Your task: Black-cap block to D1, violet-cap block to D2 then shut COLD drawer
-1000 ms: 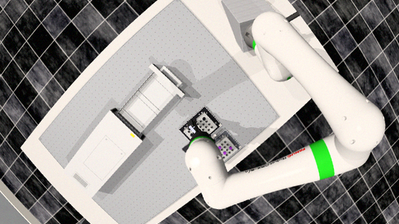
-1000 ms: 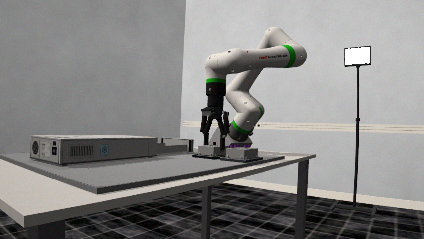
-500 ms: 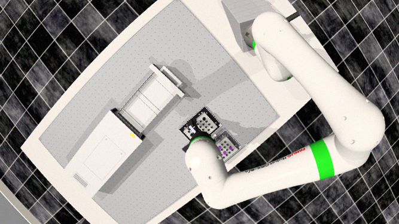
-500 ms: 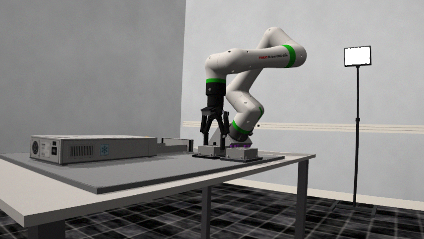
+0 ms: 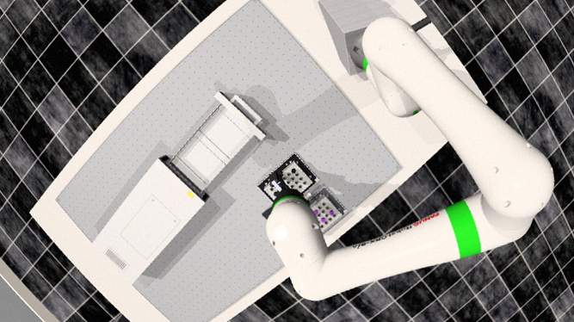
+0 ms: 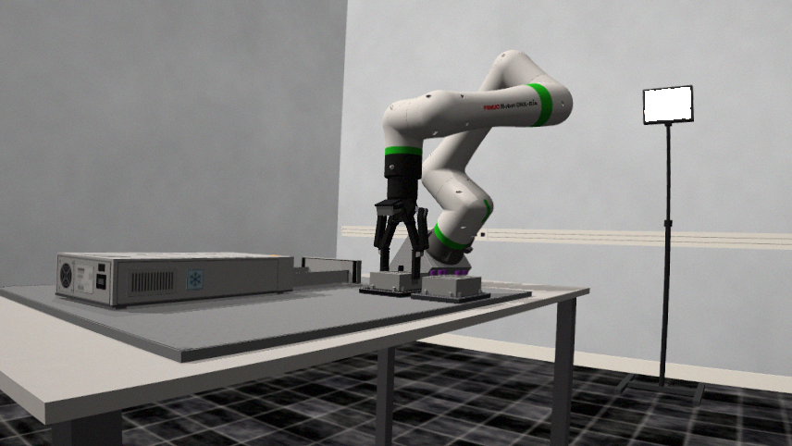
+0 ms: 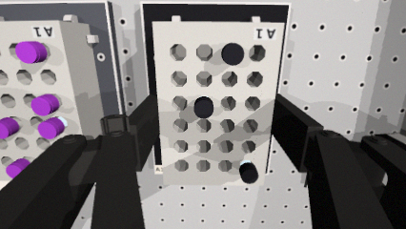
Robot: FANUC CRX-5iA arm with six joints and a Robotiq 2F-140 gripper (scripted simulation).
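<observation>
Now: hand 60 mm above the slot D1. The rest, counted from my hand: violet-capped cooling block: 150 mm to the left, 30 mm below, 20 mm behind; then cooler drawer: 240 mm to the right, 120 mm ahead, 20 mm below; then slot D2: 150 mm to the left, 60 mm below, 20 mm behind.
</observation>
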